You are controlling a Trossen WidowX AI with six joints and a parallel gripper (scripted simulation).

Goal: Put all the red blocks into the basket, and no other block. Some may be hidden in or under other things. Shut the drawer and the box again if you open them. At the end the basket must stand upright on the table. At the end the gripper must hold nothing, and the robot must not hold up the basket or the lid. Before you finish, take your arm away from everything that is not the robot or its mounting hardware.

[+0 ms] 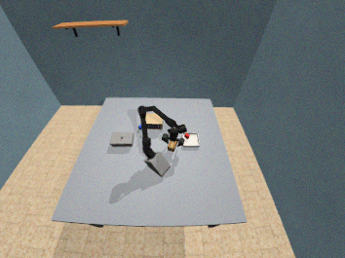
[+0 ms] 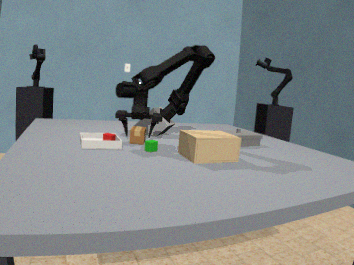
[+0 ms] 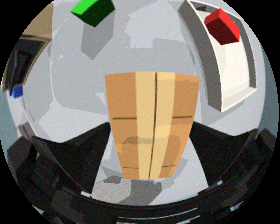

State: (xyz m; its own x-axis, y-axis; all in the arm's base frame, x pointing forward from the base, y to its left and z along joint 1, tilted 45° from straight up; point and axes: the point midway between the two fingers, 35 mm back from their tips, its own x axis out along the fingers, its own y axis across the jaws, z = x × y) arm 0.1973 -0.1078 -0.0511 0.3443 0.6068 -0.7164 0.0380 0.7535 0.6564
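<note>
Right now my hand is 20 mm above the small brown box. Also, from my hand: white shallow basket (140 mm to the right, 100 mm ahead, 40 mm below); blue block (360 mm to the left, 110 mm ahead, 40 mm below); drawer unit (250 mm to the left, 210 mm ahead, 10 mm below).
</note>
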